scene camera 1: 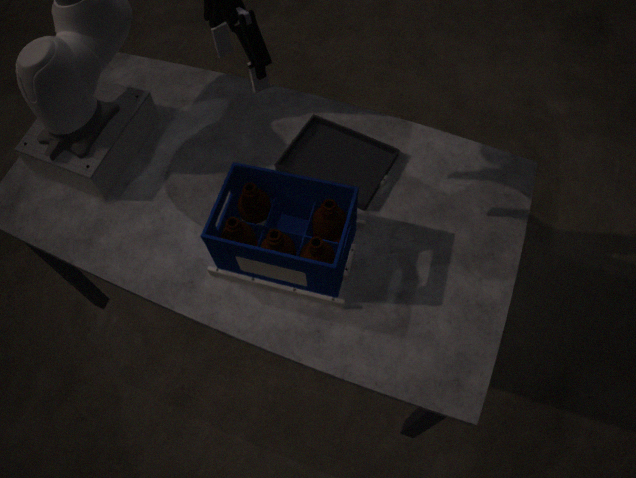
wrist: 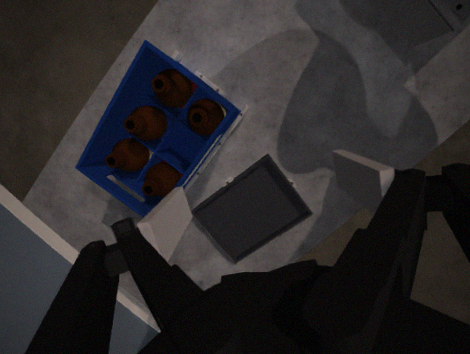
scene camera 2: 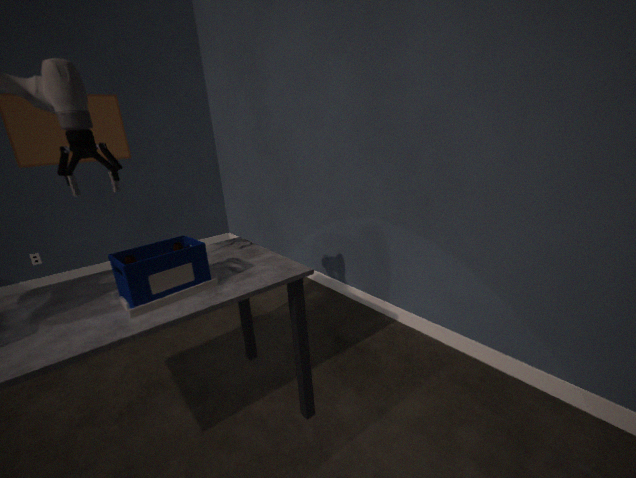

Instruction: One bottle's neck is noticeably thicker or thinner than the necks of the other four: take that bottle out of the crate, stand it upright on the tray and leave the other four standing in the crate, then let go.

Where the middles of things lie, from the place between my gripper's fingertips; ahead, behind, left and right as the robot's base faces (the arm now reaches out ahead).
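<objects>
Brown bottle [wrist: 129,155]: well below my hand, a good way to the right of it and a good way ahead of it.
</objects>
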